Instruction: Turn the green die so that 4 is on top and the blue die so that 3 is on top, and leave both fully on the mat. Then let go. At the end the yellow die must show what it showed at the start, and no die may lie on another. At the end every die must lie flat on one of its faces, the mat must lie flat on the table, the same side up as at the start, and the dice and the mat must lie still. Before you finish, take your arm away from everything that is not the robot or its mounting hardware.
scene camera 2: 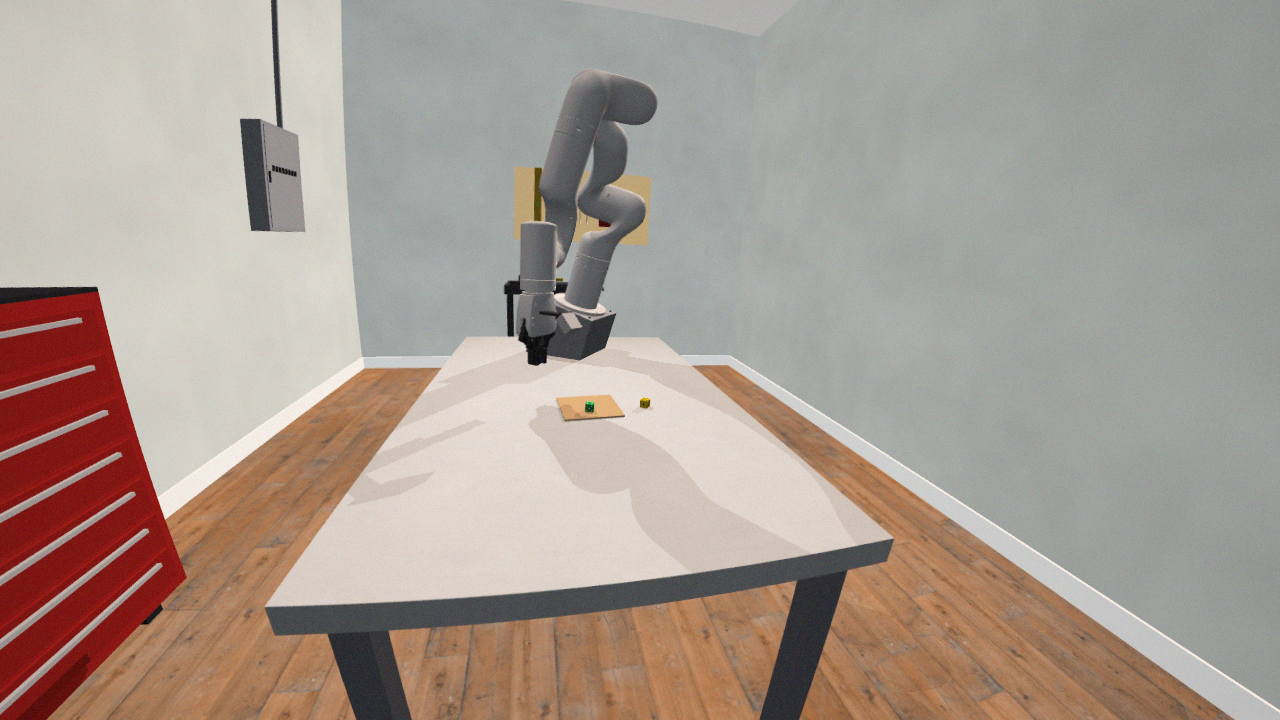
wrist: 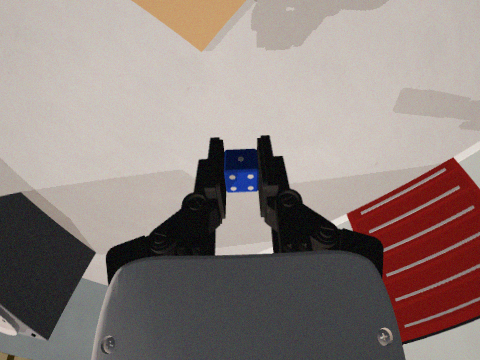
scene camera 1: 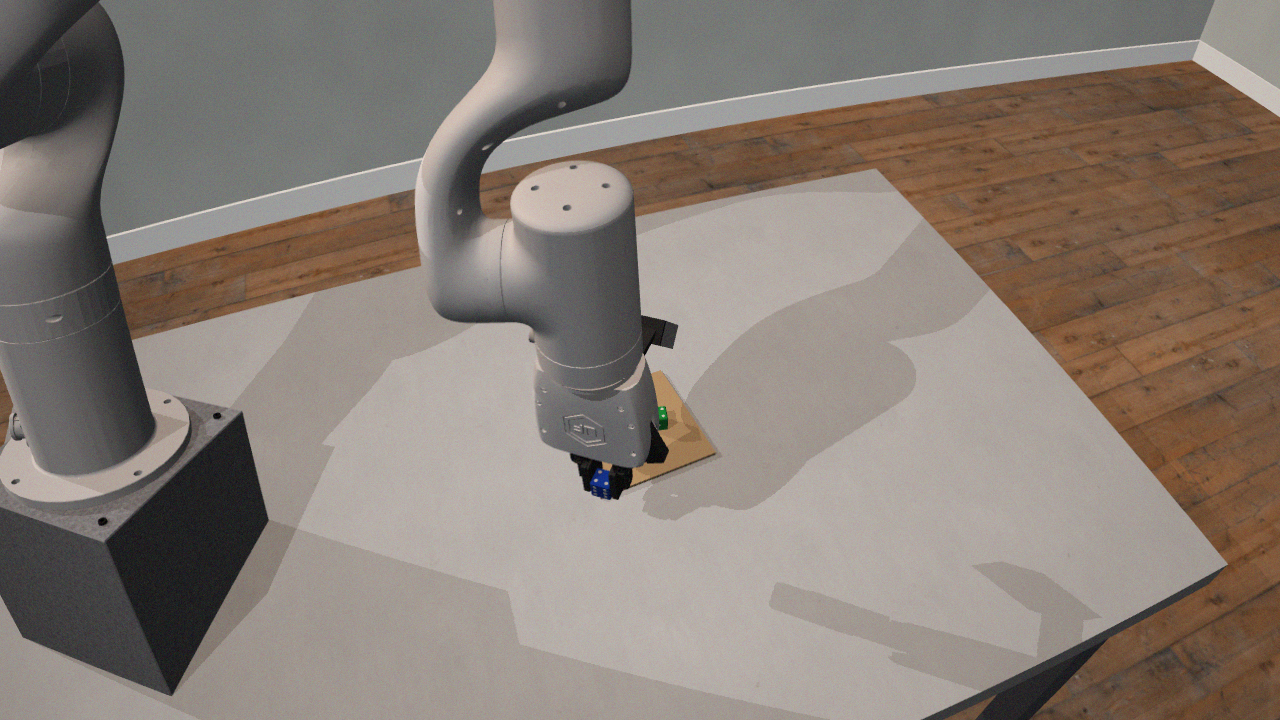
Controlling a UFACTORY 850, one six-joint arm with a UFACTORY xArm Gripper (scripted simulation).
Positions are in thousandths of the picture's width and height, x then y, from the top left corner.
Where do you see a tan mat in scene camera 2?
447,567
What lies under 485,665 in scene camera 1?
My gripper.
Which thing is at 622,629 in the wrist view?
My gripper.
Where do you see a tan mat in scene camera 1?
At 537,617
